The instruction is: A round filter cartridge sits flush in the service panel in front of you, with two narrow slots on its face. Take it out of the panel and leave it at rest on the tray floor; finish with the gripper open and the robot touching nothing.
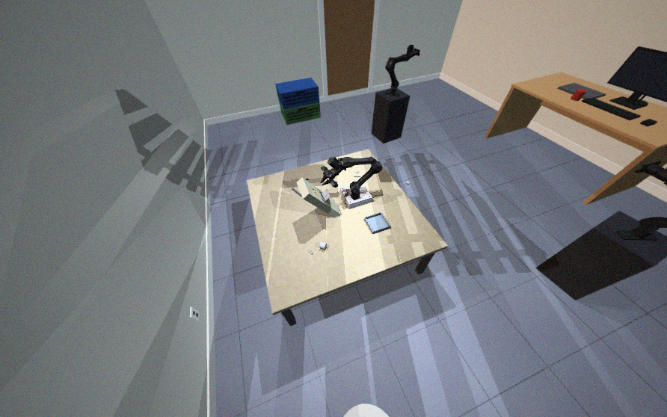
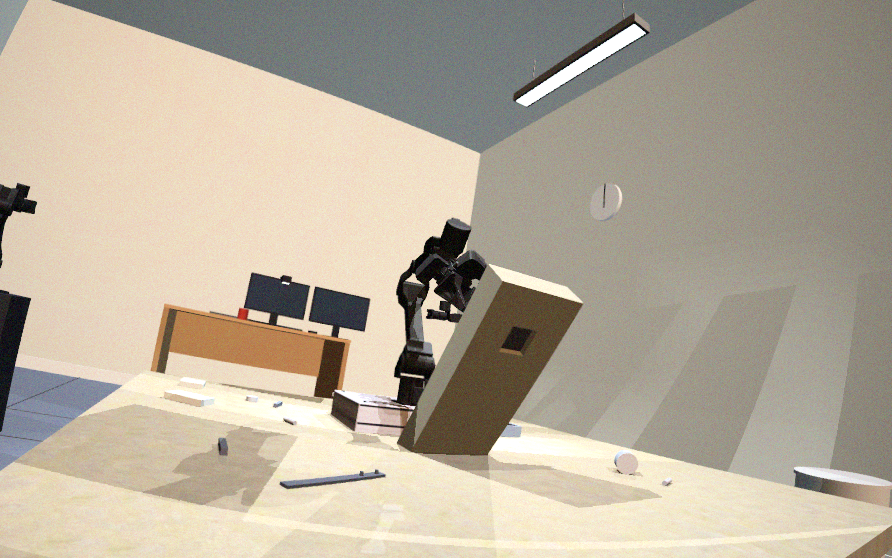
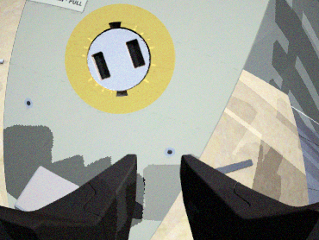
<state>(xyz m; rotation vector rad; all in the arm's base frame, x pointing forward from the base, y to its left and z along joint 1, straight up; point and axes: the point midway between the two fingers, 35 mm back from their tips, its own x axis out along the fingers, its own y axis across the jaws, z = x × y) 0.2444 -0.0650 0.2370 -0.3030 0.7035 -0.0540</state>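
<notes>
My gripper tip is now 90 mm short of the round filter cartridge, 30 mm to the right of it and 20 mm above it. From my gripper tip the other things lie so: service panel 100 mm below, 40 mm ahead, 30 mm to the left; blue-floored tray 360 mm to the left, 300 mm behind, 270 mm below.
</notes>
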